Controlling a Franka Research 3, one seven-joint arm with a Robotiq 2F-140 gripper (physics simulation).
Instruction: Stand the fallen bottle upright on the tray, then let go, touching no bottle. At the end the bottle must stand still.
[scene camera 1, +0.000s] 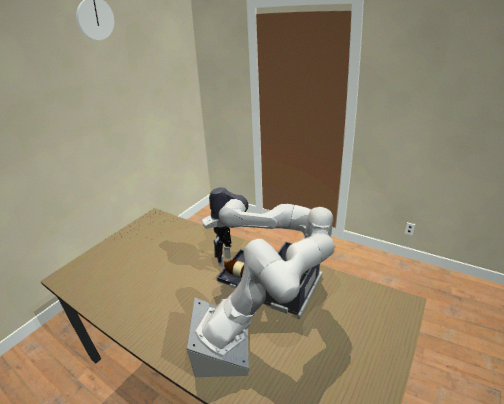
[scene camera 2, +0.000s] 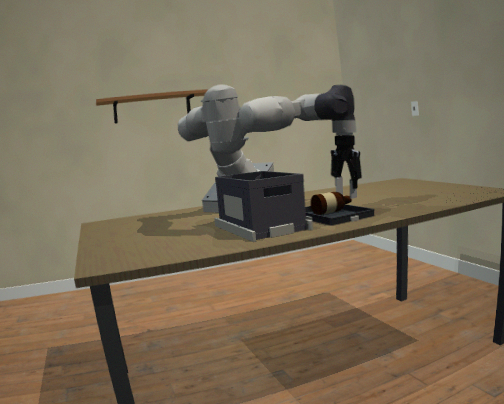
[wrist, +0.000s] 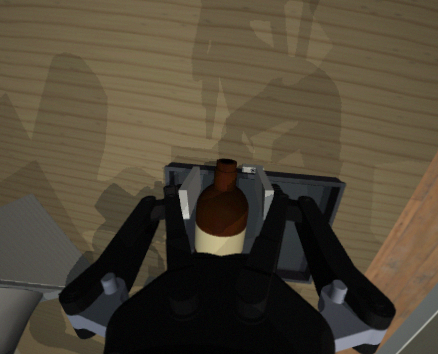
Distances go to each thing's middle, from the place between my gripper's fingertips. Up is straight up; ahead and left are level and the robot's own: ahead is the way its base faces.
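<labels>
The brown bottle (wrist: 222, 209) is 6 cm to the right of my hand, 1 cm below it and 1 cm behind it.
</labels>
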